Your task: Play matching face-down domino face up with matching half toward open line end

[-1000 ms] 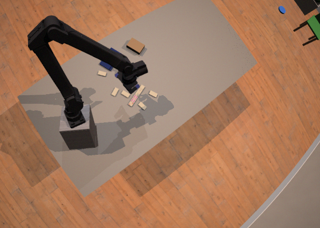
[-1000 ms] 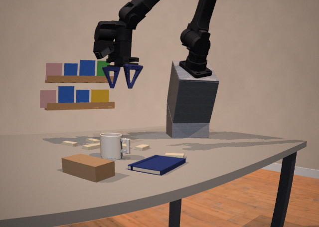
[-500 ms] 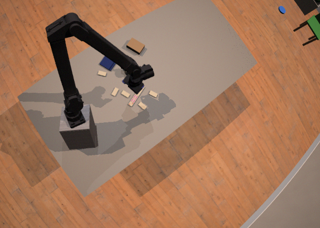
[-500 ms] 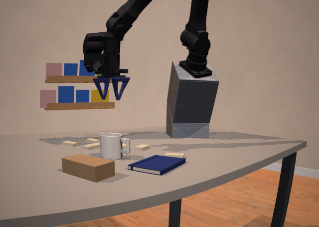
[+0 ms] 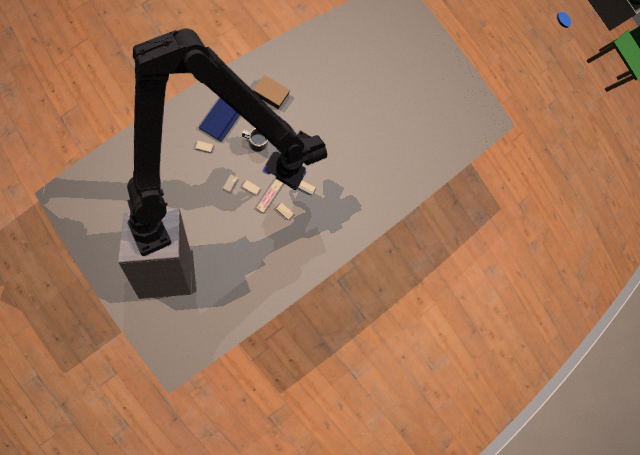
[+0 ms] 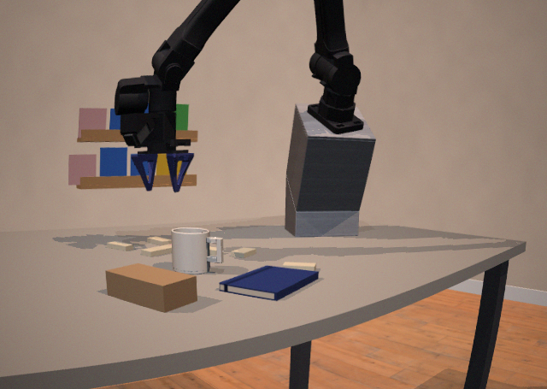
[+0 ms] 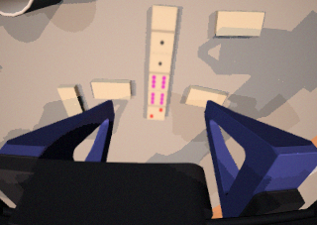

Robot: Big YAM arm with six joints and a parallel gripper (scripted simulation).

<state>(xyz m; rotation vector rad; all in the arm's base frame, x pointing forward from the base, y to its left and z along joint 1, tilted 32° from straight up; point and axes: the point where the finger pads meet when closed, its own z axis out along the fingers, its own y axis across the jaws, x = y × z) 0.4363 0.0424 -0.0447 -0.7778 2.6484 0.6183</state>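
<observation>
Now: the cream domino 12 cm below my hand, 8 cm ahead of it and 5 cm to the right of it. Also, from my hand: blue book (29 cm to the left, 12 cm below, 8 cm behind); brown box (31 cm to the left, 12 cm ahead, 11 cm below); white mug (16 cm to the left, 10 cm below).
</observation>
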